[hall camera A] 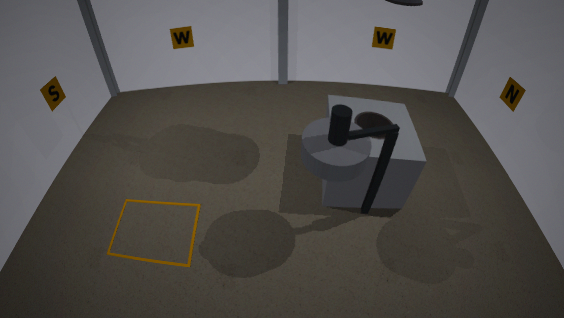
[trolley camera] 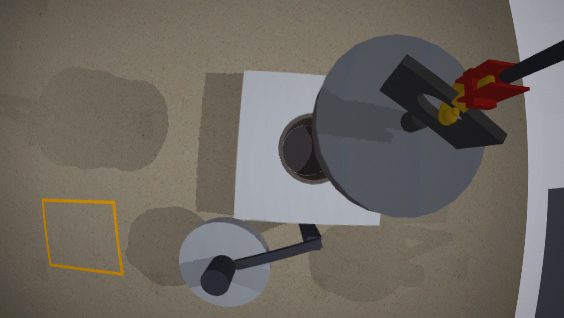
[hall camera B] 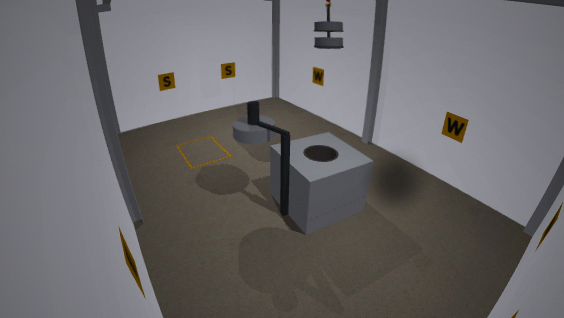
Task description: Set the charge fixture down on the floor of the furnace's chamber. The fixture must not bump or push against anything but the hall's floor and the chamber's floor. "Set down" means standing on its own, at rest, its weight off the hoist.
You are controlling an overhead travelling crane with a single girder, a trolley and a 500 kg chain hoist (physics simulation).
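The charge fixture, two grey discs on a rod, hangs high above the floor. My gripper, a yellow hook under a red block, is hooked in the eye of its dark top plate. In the trolley camera the fixture hides the right part of the furnace and of its round chamber opening. The opening is uncovered. Part of its dark inside shows in the trolley camera; the fixture is outside and above it.
A round grey lid hangs beside the furnace on a black arm and post. A yellow outlined square lies on the floor. White walls and grey columns stand around.
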